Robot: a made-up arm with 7 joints. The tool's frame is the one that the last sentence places.
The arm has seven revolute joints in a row. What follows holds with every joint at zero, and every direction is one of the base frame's.
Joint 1 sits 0.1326 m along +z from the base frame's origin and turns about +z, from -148.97 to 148.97 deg.
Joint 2 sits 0.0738 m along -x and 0.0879 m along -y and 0.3 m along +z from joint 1 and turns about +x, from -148.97 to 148.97 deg.
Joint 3 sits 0.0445 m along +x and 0.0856 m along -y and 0.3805 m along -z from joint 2 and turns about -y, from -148.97 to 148.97 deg.
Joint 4 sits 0.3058 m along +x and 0.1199 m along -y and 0.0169 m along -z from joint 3 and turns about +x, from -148.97 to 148.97 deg.
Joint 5 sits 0.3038 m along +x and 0.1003 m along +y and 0.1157 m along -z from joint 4 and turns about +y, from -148.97 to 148.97 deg.
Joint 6 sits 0.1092 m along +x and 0.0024 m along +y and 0.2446 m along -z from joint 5 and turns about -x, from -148.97 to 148.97 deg.
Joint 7 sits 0.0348 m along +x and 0.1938 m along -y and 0.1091 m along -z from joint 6 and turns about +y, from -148.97 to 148.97 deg.
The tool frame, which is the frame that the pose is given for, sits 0.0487 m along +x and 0.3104 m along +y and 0.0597 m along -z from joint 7; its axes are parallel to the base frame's.
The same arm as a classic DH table. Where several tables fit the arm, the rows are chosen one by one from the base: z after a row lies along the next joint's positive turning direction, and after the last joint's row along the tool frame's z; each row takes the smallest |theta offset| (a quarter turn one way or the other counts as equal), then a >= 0, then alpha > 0; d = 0 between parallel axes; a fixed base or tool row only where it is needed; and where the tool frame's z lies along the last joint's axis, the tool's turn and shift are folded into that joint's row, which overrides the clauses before.
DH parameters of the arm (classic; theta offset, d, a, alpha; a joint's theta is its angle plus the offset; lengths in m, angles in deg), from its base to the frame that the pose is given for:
joint 1: -90 0.4326 0.0879 -90
joint 2: 90 -0.0293 0.3805 90
joint 3: 0 0.2055 0.0169 -90
joint 4: 0 0.6096 0.1157 -90
joint 5: 0 0.1027 0.2446 -90
joint 6: 0 -0.144 0.1091 90
joint 7: -90 0.1166 0.0487 90
tool (fixed): 0 -0.0597 0 0
Joint limits (deg, base to tool): -148.97..148.97 -148.97..148.97 -148.97..148.97 -148.97..148.97 -148.97..148.97 -148.97..148.97 -148.97..148.97

